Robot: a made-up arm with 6 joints.
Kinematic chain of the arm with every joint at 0, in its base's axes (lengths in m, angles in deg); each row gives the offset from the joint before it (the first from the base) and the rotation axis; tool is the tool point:
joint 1: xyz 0 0 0.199 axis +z
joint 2: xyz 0 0.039 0 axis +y
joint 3: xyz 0 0 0.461 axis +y
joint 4: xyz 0 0 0.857 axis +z
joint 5: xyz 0 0 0 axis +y
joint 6: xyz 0 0 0.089 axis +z
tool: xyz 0 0 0
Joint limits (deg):
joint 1: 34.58..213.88
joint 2: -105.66..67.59
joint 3: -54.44..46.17
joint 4: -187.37..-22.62
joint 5: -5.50..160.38
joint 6: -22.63..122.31
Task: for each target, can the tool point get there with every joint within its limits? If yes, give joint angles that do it. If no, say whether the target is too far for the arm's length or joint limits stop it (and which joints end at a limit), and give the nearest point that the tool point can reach.
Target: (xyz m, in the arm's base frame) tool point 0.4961 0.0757 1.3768
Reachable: yes | joints 184.13 -17.26 -7.44 -105.61 113.21 60.70
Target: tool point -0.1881 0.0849 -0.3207
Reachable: no: joint limits stop it (at a limit: joint 1, joint 2, joint 3, joint 4) | nearest point -0.5702 -0.3372 -0.6836 | short by 0.675 m
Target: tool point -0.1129 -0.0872 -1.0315
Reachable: no: joint limits stop it (at a limit: joint 2, joint 3) | nearest point -0.5201 -0.4017 -0.7714 | short by 0.577 m
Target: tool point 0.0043 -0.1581 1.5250
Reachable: yes | joints 77.41 -22.25 24.16 -96.44 61.42 77.54
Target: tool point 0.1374 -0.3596 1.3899
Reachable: yes | joints 110.95 -26.64 9.92 -35.96 132.23 53.15
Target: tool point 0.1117 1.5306 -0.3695
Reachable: no: too far | nearest point 0.0924 1.2664 -0.0355 | short by 0.426 m
